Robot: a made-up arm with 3 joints. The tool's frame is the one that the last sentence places.
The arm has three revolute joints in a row. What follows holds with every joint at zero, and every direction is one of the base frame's.
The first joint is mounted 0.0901 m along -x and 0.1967 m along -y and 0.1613 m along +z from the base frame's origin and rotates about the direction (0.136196, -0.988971, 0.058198), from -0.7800 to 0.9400 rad.
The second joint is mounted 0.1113 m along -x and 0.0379 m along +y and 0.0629 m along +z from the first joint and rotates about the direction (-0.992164, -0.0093, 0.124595), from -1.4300 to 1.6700 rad.
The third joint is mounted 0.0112 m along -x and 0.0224 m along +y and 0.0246 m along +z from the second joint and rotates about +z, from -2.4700 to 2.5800 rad.
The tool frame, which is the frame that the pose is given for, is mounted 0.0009 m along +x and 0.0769 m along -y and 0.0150 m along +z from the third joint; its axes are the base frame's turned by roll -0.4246, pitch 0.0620 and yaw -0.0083 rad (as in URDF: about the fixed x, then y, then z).
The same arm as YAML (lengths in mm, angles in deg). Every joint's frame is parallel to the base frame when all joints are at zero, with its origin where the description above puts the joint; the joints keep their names.
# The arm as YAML. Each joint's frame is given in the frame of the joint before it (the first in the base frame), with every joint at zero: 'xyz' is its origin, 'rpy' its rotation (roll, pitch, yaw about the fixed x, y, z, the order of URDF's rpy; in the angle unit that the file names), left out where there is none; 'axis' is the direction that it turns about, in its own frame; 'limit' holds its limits. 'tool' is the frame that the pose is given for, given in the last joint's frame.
units:
  length: mm
  angle: deg
joints:
  - name: joint 1
    type: revolute
    origin:
      xyz: [-90.1, -196.7, 161.3]
    axis: [0.136196, -0.988971, 0.058198]
    limit:
      lower: -44.69
      upper: 53.86
  - name: joint 2
    type: revolute
    origin:
      xyz: [-111.3, 37.9, 62.9]
    axis: [-0.992164, -0.0093, 0.124595]
    limit:
      lower: -81.93
      upper: 95.68
  - name: joint 3
    type: revolute
    origin:
      xyz: [-11.2, 22.4, 24.6]
    axis: [0.0, 0.0, 1.0]
    limit:
      lower: -141.52
      upper: 147.82
tool:
  origin:
    xyz: [0.9, -76.9, 15.0]
    rpy: [-24.33, 3.55, -0.48]

